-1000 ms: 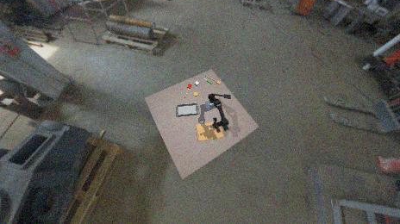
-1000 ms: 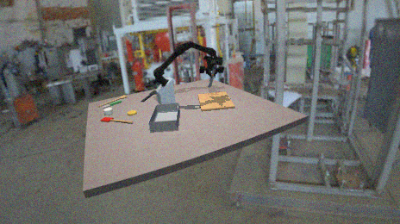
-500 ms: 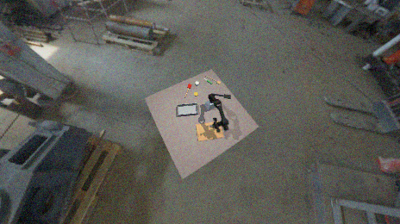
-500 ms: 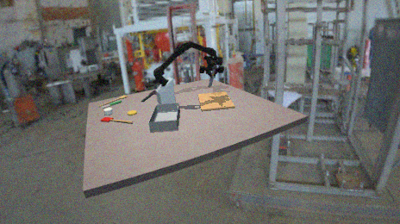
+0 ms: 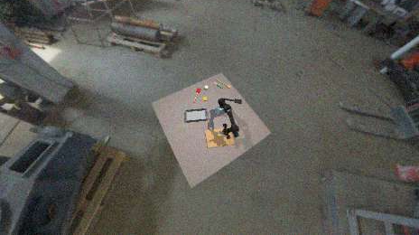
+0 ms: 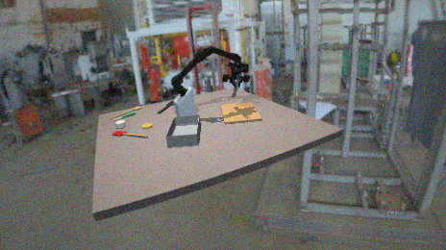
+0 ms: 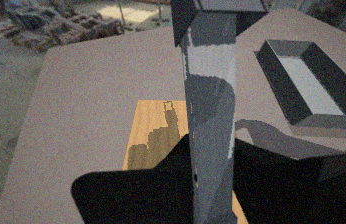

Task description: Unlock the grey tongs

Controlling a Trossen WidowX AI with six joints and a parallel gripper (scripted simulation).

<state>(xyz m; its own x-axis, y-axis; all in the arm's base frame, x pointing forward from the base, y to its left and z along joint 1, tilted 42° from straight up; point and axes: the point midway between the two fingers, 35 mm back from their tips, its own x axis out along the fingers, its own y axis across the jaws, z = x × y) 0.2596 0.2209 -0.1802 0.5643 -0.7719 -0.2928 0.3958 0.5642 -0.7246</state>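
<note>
My gripper tip is 18 cm above the wooden board, 1 cm to the right of it and 1 cm past it. The rest, counted from my gripper tip: red-headed tool (74 cm to the right, 18 cm below, 18 cm behind); then roasting tin (44 cm to the right, 15 cm below, 5 cm ahead).
</note>
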